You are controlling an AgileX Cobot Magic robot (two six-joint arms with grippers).
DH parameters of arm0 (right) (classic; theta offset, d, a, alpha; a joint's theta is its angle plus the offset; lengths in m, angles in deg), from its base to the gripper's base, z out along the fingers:
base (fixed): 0 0 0 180
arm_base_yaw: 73.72 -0.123 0 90
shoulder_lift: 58.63 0 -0.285 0
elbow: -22.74 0 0.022 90
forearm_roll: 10.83 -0.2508 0 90
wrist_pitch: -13.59 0 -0.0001 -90
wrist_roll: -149.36 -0.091 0 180
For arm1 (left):
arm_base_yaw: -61.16 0.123 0 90
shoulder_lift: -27.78 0 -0.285 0
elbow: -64.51 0 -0.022 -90
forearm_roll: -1.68 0.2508 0 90
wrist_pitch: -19.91 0 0.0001 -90
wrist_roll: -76.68 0.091 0 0
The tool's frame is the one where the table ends.
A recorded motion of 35 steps. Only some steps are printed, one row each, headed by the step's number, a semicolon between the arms.
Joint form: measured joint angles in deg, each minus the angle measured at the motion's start. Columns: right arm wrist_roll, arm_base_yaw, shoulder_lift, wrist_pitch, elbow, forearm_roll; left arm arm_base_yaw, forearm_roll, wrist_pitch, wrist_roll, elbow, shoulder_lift.
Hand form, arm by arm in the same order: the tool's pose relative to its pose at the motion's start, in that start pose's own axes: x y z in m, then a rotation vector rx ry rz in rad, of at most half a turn. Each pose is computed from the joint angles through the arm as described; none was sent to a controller.
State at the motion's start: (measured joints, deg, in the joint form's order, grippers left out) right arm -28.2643 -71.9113 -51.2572 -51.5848 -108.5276 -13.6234; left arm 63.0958 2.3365 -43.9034 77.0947 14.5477 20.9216
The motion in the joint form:
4: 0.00 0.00 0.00 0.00 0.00 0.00; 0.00 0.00 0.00 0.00 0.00 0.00
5: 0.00 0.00 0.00 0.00 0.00 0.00; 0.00 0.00 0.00 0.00 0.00 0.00
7: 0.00 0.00 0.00 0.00 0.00 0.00; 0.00 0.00 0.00 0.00 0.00 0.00
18: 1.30 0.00 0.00 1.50 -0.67 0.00; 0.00 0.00 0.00 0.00 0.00 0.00
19: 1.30 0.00 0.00 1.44 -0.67 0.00; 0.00 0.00 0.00 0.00 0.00 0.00
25: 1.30 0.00 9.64 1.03 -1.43 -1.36; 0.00 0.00 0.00 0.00 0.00 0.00
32: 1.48 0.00 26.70 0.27 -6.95 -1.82; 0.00 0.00 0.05 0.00 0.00 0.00
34: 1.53 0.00 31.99 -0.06 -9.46 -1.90; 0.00 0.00 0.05 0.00 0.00 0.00
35: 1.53 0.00 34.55 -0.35 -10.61 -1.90; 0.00 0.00 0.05 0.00 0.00 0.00
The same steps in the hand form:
4: 0.0000 0.0000 0.0000 0.0000 0.0000 0.0000; 0.0000 0.0000 0.0000 0.0000 0.0000 0.0000
5: 0.0000 0.0000 0.0000 0.0000 0.0000 0.0000; 0.0000 0.0000 0.0000 0.0000 0.0000 0.0000
7: 0.0000 0.0000 0.0000 0.0000 0.0000 0.0000; 0.0000 0.0000 0.0000 0.0000 0.0000 0.0000
18: -0.0044 0.0000 -0.0028 0.0018 -0.0378 -0.0232; 0.0000 0.0000 0.0000 0.0000 0.0000 0.0000
19: -0.0043 0.0000 -0.0028 0.0017 -0.0368 -0.0232; 0.0000 0.0000 0.0000 0.0000 0.0000 0.0000
25: -0.0194 0.0008 0.0165 -0.0243 0.1239 -0.0047; 0.0000 0.0000 0.0000 0.0000 0.0000 0.0000
32: -0.0564 -0.0006 0.0457 -0.0375 0.3377 0.0079; -0.0001 0.0000 0.0000 0.0000 -0.0009 0.0000
34: -0.0700 -0.0012 0.0556 -0.0405 0.3918 0.0107; -0.0001 0.0000 0.0000 0.0000 -0.0009 0.0000
35: -0.0758 -0.0015 0.0611 -0.0415 0.4214 0.0121; -0.0001 0.0000 0.0000 0.0000 -0.0009 0.0000

